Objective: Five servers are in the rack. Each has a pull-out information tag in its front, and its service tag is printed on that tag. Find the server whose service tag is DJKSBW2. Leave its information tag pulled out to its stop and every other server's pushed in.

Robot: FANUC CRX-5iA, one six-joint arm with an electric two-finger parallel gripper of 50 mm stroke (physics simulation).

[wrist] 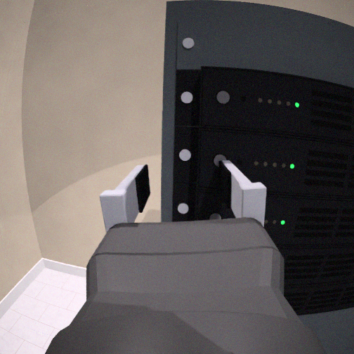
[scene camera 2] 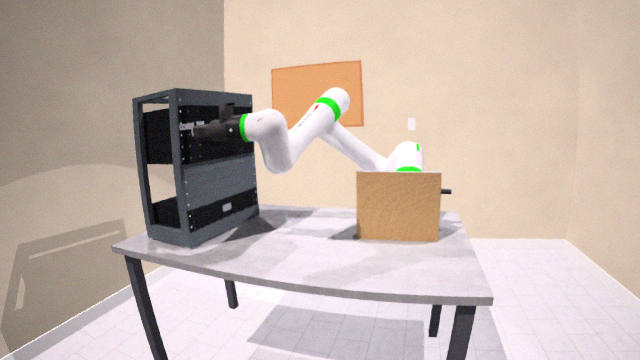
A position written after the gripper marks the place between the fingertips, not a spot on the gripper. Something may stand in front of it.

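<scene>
You'd see the gripper here [wrist: 183, 177], and there's a server rack as well [scene camera 2: 216, 188], the same server rack [wrist: 262, 91] being visible from the wrist too.
</scene>
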